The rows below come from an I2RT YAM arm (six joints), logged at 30 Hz.
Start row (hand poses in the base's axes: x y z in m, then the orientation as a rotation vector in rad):
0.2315 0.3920 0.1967 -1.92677 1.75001 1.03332
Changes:
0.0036 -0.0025 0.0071 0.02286 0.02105 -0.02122
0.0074 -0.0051 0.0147 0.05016 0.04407 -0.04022
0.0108 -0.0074 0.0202 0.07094 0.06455 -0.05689
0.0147 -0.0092 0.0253 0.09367 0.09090 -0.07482
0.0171 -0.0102 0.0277 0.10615 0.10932 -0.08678
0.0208 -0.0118 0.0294 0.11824 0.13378 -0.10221
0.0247 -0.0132 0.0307 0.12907 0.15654 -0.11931
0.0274 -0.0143 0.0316 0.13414 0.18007 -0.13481
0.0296 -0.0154 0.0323 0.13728 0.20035 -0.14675
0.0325 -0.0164 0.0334 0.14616 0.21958 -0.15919
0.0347 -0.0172 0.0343 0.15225 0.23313 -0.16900
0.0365 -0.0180 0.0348 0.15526 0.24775 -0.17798
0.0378 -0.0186 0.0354 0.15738 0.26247 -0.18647
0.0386 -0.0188 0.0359 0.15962 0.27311 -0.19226
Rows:
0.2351 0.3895 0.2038 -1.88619 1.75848 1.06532
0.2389 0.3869 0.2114 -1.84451 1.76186 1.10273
0.2423 0.3846 0.2169 -1.80944 1.76718 1.13333
0.2462 0.3828 0.2220 -1.77004 1.77420 1.17090
0.2486 0.3818 0.2244 -1.74487 1.78130 1.19497
0.2523 0.3802 0.2261 -1.71428 1.79399 1.22407
0.2562 0.3788 0.2274 -1.68273 1.80781 1.24961
0.2589 0.3777 0.2283 -1.65577 1.82565 1.27296
0.2611 0.3766 0.2290 -1.63449 1.84090 1.29280
0.2640 0.3756 0.2301 -1.60930 1.85060 1.31456
0.2662 0.3748 0.2310 -1.59036 1.85817 1.32927
0.2680 0.3740 0.2315 -1.57366 1.86835 1.34365
0.2693 0.3734 0.2321 -1.55784 1.87895 1.35778
0.2701 0.3732 0.2326 -1.54628 1.88565 1.36851

